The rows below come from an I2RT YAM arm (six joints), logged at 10 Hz.
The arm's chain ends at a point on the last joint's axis. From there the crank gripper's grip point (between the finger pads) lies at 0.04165 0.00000 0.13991 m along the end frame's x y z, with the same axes.
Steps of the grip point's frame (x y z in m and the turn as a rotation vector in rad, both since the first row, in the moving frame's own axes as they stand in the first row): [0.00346 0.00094 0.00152 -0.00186 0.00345 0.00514]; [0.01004 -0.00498 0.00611 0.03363 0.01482 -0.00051]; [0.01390 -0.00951 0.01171 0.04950 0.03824 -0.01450]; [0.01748 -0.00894 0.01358 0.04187 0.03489 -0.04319]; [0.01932 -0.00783 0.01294 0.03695 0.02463 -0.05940]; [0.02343 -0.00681 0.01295 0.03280 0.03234 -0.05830]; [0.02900 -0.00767 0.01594 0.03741 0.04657 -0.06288]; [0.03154 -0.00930 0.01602 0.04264 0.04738 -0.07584]
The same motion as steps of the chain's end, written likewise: [0.00298 0.00046 0.00166 -0.00186 0.00345 0.00514]; [0.00797 -0.00026 0.00682 0.03363 0.01482 -0.00051]; [0.00864 -0.00199 0.01359 0.04950 0.03824 -0.01450]; [0.01279 -0.00121 0.01528 0.04187 0.03489 -0.04319]; [0.01612 -0.00011 0.01415 0.03695 0.02463 -0.05940]; [0.01914 0.00031 0.01448 0.03280 0.03234 -0.05830]; [0.02278 0.00034 0.01818 0.03741 0.04657 -0.06288]; [0.02531 0.00002 0.01834 0.04264 0.04738 -0.07584]
